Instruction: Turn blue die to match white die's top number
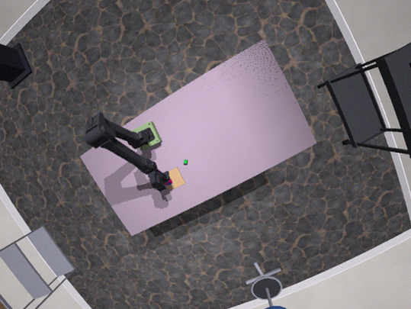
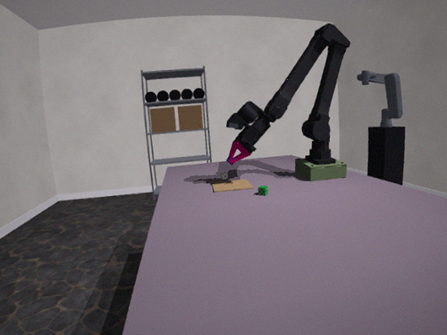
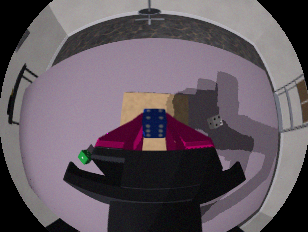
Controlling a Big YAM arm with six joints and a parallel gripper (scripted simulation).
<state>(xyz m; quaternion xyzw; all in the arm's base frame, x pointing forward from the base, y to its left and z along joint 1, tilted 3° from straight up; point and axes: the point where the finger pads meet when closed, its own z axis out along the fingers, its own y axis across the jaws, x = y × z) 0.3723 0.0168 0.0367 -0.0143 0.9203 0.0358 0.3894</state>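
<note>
Right now my hand is 9 cm above the tan mat. The rest, counted from my hand: blue die: right at my hand; white die: 13 cm to the right, 8 cm below, 2 cm ahead; green die: 15 cm to the left, 8 cm below, 8 cm behind.
</note>
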